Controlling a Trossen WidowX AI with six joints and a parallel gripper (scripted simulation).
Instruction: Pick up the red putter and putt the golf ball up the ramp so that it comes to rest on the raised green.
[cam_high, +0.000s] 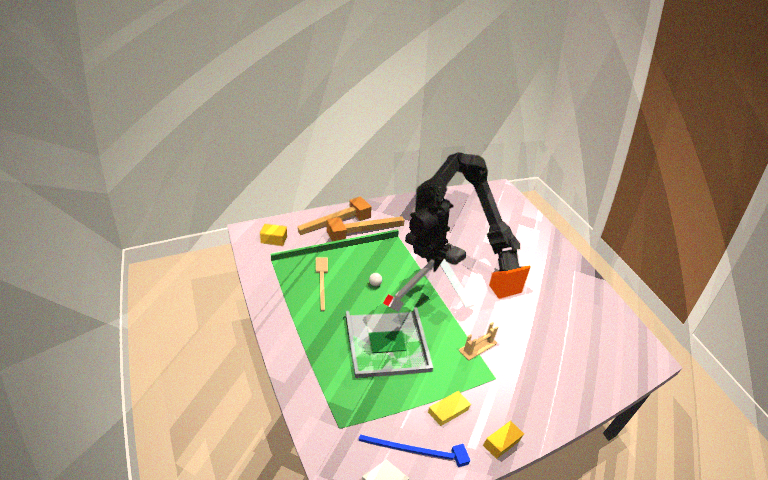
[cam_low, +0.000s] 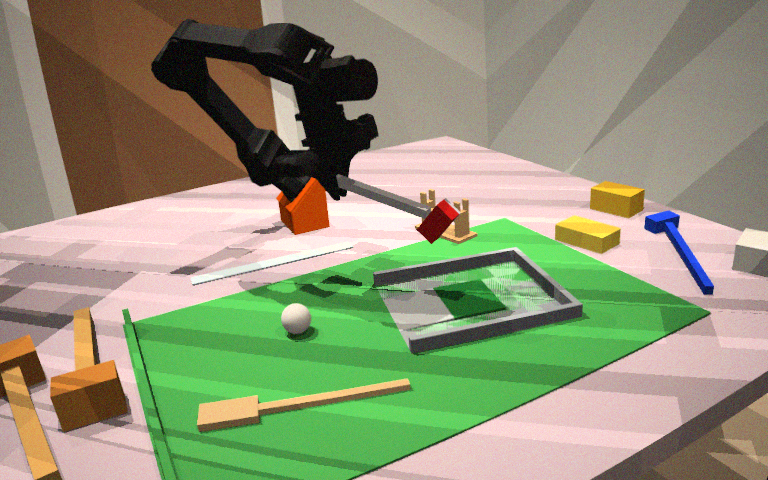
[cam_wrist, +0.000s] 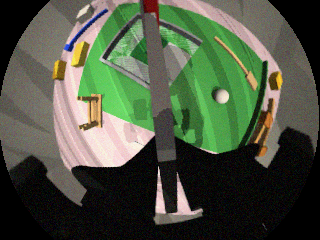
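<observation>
My gripper tip is 60 mm short of the red putter, 40 mm to the right of it and 10 mm below it. Also, from my gripper tip: white golf ball (130 mm ahead, 130 mm to the right, 120 mm below); then blue hammer (220 mm ahead, 520 mm to the left, 130 mm below); then wooden rack (80 mm behind, 230 mm to the left, 100 mm below).
</observation>
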